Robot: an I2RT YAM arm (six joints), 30 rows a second.
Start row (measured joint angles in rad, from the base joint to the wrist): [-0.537, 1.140, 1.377, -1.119, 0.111, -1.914]
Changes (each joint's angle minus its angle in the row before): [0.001, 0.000, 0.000, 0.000, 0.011, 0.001]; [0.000, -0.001, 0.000, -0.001, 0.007, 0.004]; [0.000, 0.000, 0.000, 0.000, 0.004, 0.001]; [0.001, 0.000, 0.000, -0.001, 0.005, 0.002]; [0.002, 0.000, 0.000, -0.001, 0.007, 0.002]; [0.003, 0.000, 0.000, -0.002, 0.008, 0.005]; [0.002, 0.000, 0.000, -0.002, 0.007, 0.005]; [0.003, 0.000, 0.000, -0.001, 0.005, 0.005]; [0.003, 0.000, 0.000, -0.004, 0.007, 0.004]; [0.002, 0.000, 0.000, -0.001, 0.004, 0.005]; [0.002, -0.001, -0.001, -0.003, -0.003, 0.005]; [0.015, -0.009, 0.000, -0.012, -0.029, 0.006]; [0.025, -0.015, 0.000, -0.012, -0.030, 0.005]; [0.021, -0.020, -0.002, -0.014, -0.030, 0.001]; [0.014, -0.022, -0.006, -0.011, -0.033, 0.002]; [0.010, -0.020, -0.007, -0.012, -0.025, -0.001]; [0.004, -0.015, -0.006, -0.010, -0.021, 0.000]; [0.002, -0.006, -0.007, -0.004, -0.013, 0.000]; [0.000, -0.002, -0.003, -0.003, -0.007, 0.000]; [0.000, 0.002, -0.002, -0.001, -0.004, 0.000]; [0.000, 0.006, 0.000, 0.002, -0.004, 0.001]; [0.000, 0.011, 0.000, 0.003, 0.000, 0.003]
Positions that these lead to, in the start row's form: [-0.536, 1.140, 1.377, -1.119, 0.122, -1.913]; [-0.536, 1.139, 1.377, -1.120, 0.129, -1.909]; [-0.536, 1.139, 1.377, -1.120, 0.133, -1.908]; [-0.535, 1.139, 1.377, -1.121, 0.138, -1.906]; [-0.533, 1.139, 1.377, -1.122, 0.145, -1.904]; [-0.530, 1.139, 1.377, -1.124, 0.153, -1.899]; [-0.528, 1.139, 1.377, -1.126, 0.160, -1.894]; [-0.525, 1.139, 1.377, -1.127, 0.165, -1.889]; [-0.522, 1.139, 1.377, -1.131, 0.172, -1.885]; [-0.520, 1.139, 1.377, -1.132, 0.176, -1.880]; [-0.518, 1.138, 1.376, -1.135, 0.173, -1.875]; [-0.503, 1.129, 1.376, -1.147, 0.144, -1.869]; [-0.478, 1.114, 1.376, -1.159, 0.114, -1.864]; [-0.457, 1.094, 1.374, -1.173, 0.084, -1.863]; [-0.443, 1.072, 1.368, -1.184, 0.051, -1.861]; [-0.433, 1.052, 1.361, -1.196, 0.026, -1.862]; [-0.429, 1.037, 1.355, -1.206, 0.005, -1.862]; [-0.427, 1.031, 1.348, -1.210, -0.008, -1.862]; [-0.427, 1.029, 1.345, -1.213, -0.015, -1.862]; [-0.427, 1.031, 1.343, -1.214, -0.019, -1.862]; [-0.427, 1.037, 1.343, -1.212, -0.023, -1.861]; [-0.427, 1.048, 1.343, -1.209, -0.023, -1.858]
